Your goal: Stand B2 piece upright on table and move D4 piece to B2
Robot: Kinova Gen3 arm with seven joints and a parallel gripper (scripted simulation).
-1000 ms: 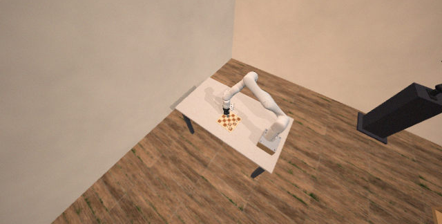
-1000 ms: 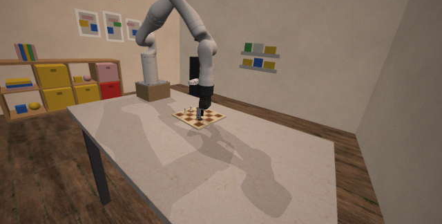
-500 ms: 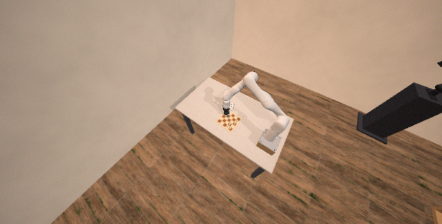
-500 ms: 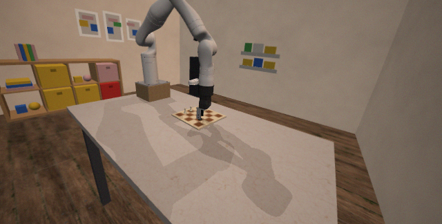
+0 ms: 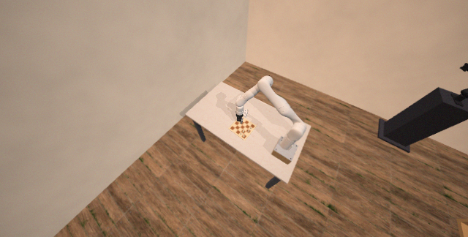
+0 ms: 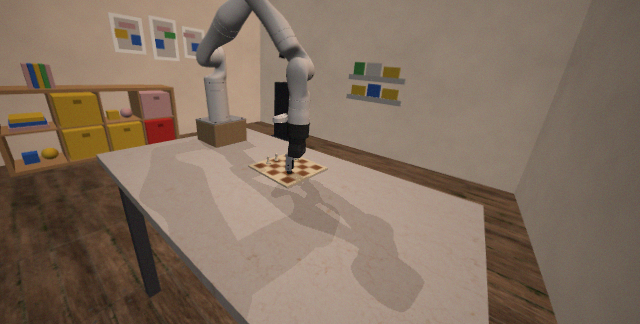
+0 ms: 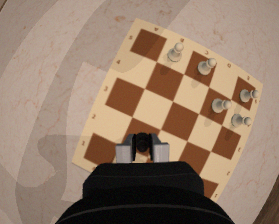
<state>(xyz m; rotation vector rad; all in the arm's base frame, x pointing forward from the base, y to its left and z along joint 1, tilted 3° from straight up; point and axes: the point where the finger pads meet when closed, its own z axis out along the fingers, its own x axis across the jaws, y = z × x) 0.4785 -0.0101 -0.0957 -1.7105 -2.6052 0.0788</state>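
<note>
The black piece is 1 cm below my hand. Also, from my hand: chessboard: 4 cm behind, 4 cm to the left, 3 cm below.
</note>
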